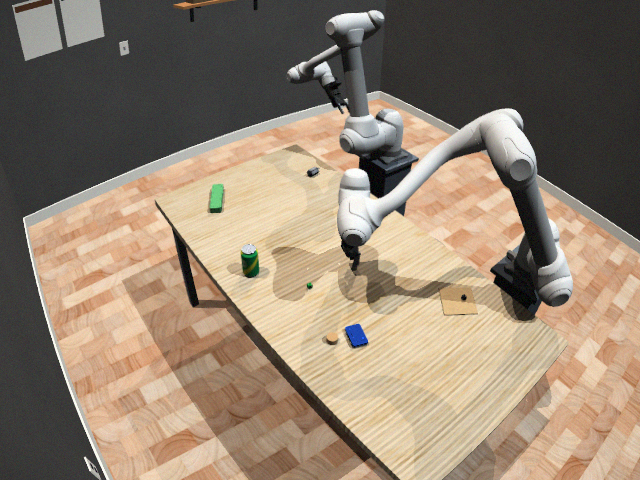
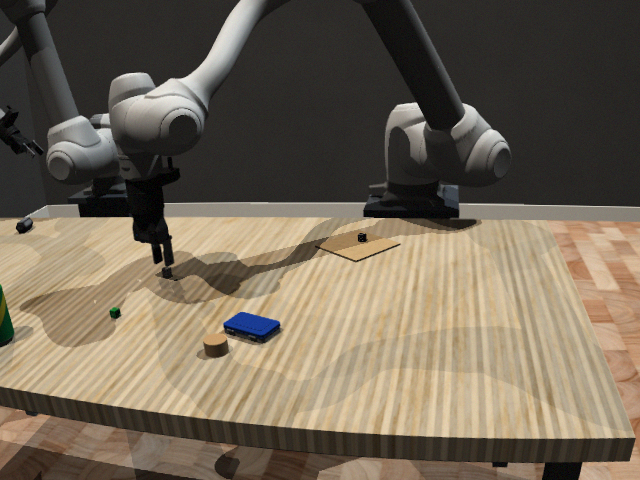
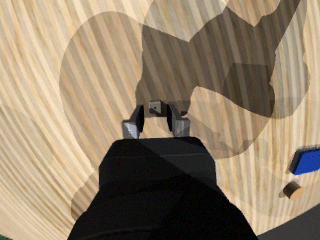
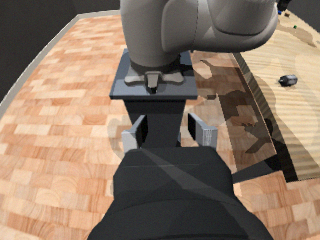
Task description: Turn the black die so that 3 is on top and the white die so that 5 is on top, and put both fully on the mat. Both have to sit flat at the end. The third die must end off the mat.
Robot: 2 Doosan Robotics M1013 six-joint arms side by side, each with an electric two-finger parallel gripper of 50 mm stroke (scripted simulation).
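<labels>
Image 1 shows a tan mat, and image 2 shows it too. In image 3 the mat is out of frame, and in image 4 it's out of frame as well. On the mat, (image 1: 452, 304) and (image 2: 354, 249) are one and the same spot.
</labels>
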